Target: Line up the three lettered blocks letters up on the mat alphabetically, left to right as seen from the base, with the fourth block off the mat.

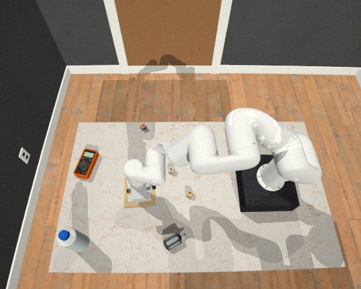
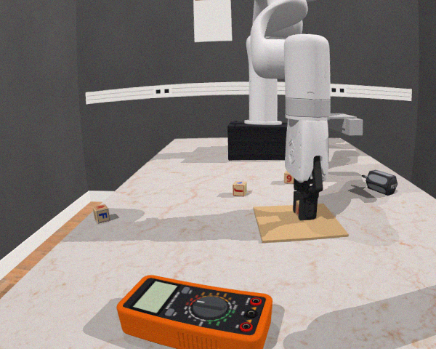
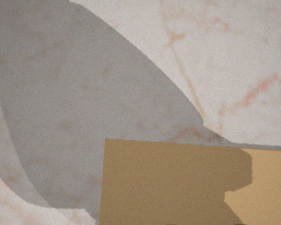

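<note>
The tan mat lies 20 mm below my hand, 20 mm ahead of it and 10 mm to the right of it. From my hand the other things lie so: black plug adapter: 200 mm to the left, 150 mm behind; then orange multimeter: 290 mm ahead, 150 mm to the right, 10 mm below.
</note>
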